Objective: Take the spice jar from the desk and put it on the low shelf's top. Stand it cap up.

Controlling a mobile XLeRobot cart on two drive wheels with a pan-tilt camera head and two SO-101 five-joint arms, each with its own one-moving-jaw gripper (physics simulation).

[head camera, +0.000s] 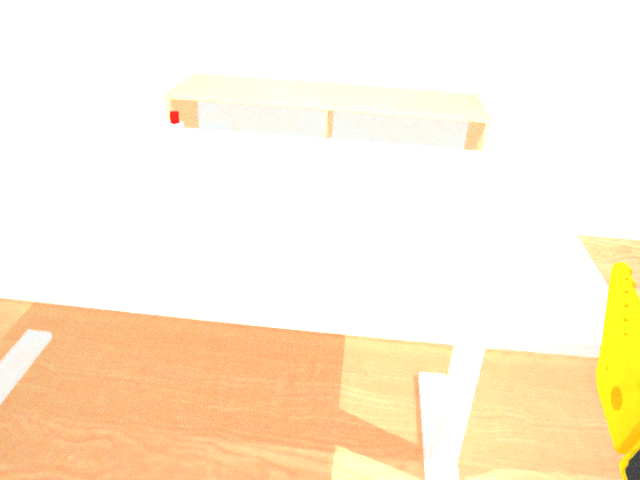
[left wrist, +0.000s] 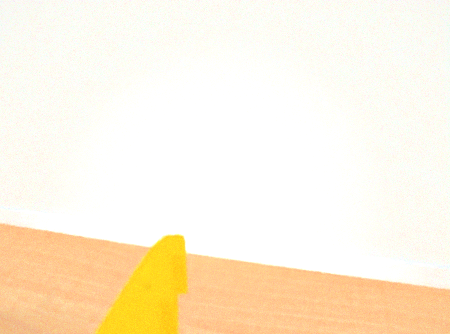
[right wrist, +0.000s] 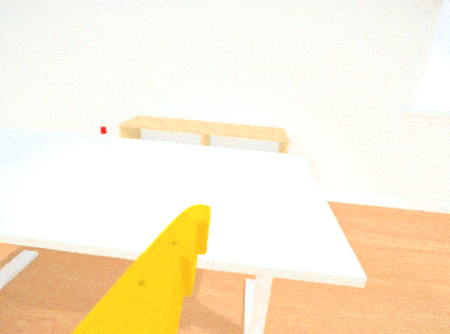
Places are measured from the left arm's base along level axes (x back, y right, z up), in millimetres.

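Where they show: left end effector, tool point: (left wrist: 185, 255); right end effector, tool point: (head camera: 625, 271) (right wrist: 209, 223).
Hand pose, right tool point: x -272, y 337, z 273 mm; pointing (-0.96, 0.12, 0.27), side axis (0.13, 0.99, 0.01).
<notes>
Things, the pixels of their top centre, and the offset from my right tool point. "spot": a spot on its surface instead. Level surfaces: height alone.
- spice jar, middle of its top: (head camera: 174, 112) (right wrist: 103, 127) dx -1144, dy -405, dz -262 mm
- white desk, its level: dz -328 mm
- low shelf, its level: dz -438 mm
- desk's white leg, surface spot: (head camera: 462, 408) (right wrist: 262, 306) spot: dx -693, dy +257, dz -789 mm
- wood floor, its level: dz -1048 mm
The spice jar (head camera: 174, 117) (right wrist: 103, 130) shows as a small red cap, upright, near the far edge of the white desk (head camera: 310, 232) (right wrist: 240, 185); its pale body is washed out against the white. The low shelf (head camera: 330, 95) (right wrist: 210, 127) stands behind the desk, with a light wood top and a middle divider. My right gripper (right wrist: 210, 210) is fully open and empty, with one notched jaw in the right wrist view, on the near side of the desk and far from the jar. My left gripper (left wrist: 185, 240) is fully open and empty, facing a wall; neither jar nor shelf shows in its view.
The desk's white leg (head camera: 462, 408) (right wrist: 260, 305) stands under its right part, on the wood floor (head camera: 206, 392) (left wrist: 300, 305) (right wrist: 400, 250). The desk's right edge and near corner show in the right wrist view. A pale wall is behind the shelf, with a bright window (right wrist: 435, 75) at the upper right.
</notes>
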